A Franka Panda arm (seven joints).
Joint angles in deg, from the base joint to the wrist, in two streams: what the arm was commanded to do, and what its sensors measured. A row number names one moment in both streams.
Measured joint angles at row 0:
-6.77 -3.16 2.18 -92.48 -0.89 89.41 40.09
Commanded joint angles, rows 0 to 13:
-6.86 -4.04 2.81 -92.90 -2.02 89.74 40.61
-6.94 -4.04 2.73 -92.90 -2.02 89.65 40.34
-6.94 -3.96 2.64 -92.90 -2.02 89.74 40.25
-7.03 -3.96 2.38 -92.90 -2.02 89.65 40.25
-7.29 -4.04 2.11 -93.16 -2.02 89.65 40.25
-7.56 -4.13 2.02 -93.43 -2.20 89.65 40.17
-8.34 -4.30 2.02 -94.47 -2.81 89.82 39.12
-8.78 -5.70 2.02 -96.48 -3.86 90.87 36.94
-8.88 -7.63 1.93 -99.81 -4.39 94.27 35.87
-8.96 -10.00 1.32 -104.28 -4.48 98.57 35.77
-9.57 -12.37 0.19 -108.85 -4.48 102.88 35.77
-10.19 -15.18 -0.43 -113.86 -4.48 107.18 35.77
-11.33 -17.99 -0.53 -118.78 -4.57 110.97 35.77
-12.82 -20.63 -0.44 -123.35 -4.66 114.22 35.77
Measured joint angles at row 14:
-9.61 -9.48 -0.17 -106.38 -3.89 103.39 36.95
